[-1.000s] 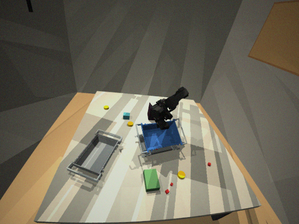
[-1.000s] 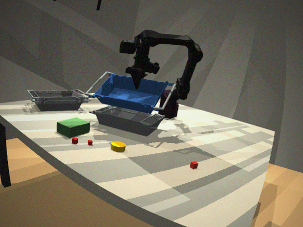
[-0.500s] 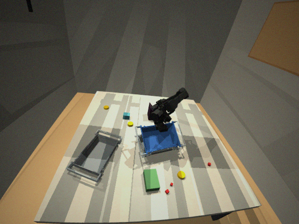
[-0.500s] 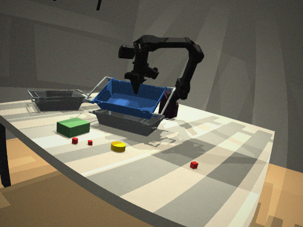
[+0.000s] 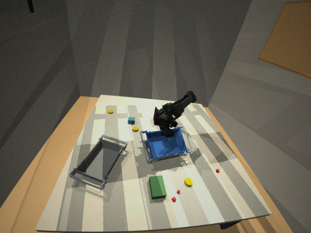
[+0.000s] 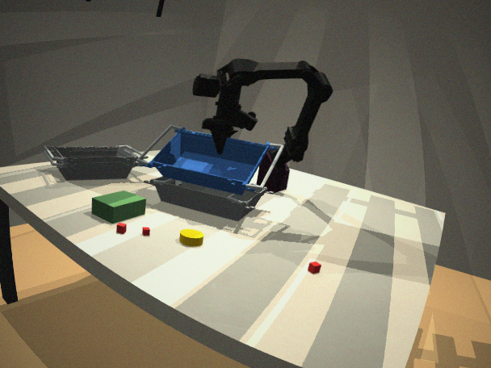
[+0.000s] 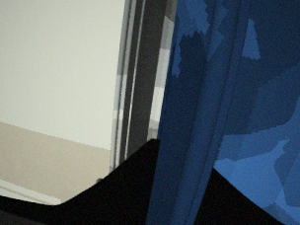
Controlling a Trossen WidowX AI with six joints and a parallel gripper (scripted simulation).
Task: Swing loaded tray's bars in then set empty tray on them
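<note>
The blue tray is 8 cm ahead of my gripper tip and 3 cm to the left of it. From my gripper tip the other things lie so: cyan cube 26 cm to the right, 26 cm behind, 11 cm below; green block 33 cm ahead, 12 cm below, 2 cm to the right.
</note>
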